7 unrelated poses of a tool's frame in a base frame.
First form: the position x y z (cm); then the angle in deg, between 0 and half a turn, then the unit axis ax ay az.
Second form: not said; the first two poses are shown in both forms.
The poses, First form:
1: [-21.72 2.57 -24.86 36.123 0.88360 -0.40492 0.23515]
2: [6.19 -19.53 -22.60 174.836 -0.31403 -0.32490 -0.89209]
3: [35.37 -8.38 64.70 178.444 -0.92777 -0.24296 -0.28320]
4: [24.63 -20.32 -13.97 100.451 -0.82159 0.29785 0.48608]
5: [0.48 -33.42 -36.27 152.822 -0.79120 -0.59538 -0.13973]
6: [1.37 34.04 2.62 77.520 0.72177 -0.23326 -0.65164]
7: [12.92 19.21 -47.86 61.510 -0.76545 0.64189 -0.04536]
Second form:
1: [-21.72 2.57 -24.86 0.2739 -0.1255 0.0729 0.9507]
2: [6.19 -19.53 -22.60 -0.3137 -0.3246 -0.8912 0.0450]
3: [35.37 -8.38 64.70 -0.9277 -0.2429 -0.2832 0.0136]
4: [24.63 -20.32 -13.97 -0.6314 0.2289 0.3736 0.6398]
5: [0.48 -33.42 -36.27 -0.7691 -0.5787 -0.1358 0.2350]
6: [1.37 34.04 2.62 0.4519 -0.1460 -0.4080 0.7798]
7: [12.92 19.21 -47.86 -0.3914 0.3282 -0.0232 0.8594]
